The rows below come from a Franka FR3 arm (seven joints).
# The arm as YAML. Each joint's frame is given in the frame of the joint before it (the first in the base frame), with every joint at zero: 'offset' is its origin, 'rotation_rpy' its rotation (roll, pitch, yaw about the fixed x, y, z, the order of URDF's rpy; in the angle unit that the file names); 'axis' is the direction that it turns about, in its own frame. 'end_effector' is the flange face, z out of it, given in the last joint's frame.
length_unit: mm
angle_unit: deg
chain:
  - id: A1
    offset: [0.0, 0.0, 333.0]
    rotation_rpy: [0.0, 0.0, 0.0]
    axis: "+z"
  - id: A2
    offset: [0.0, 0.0, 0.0]
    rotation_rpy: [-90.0, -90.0, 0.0]
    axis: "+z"
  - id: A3
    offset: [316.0, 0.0, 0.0]
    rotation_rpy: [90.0, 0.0, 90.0]
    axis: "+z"
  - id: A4
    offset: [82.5, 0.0, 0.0]
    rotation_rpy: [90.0, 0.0, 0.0]
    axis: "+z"
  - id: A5
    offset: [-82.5, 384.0, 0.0]
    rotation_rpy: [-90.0, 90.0, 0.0]
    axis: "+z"
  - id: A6
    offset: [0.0, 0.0, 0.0]
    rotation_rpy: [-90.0, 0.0, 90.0]
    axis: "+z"
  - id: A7
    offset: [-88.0, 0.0, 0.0]
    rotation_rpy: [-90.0, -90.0, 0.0]
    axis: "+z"
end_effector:
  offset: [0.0, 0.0, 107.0]
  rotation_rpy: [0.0, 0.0, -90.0]
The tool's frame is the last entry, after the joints.
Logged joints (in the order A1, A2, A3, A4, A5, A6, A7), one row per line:
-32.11 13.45 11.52 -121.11 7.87 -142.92 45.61
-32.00 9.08 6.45 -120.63 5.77 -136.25 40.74
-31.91 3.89 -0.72 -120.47 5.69 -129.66 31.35
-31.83 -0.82 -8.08 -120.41 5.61 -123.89 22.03
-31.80 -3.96 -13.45 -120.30 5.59 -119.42 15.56
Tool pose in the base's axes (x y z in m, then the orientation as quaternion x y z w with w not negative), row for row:
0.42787 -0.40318 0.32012 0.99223 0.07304 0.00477 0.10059
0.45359 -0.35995 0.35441 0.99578 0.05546 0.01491 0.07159
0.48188 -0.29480 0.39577 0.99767 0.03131 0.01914 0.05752
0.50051 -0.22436 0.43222 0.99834 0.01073 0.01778 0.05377
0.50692 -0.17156 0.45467 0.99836 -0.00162 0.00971 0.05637
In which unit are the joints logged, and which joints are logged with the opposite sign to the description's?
The joints are logged in degrees. Opposite sign: A3, A5, A6, A7.
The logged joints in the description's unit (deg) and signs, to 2 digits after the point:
-32.11 13.45 -11.52 -121.11 -7.87 142.92 -45.61
-32.00 9.08 -6.45 -120.63 -5.77 136.25 -40.74
-31.91 3.89 0.72 -120.47 -5.69 129.66 -31.35
-31.83 -0.82 8.08 -120.41 -5.61 123.89 -22.03
-31.80 -3.96 13.45 -120.30 -5.59 119.42 -15.56

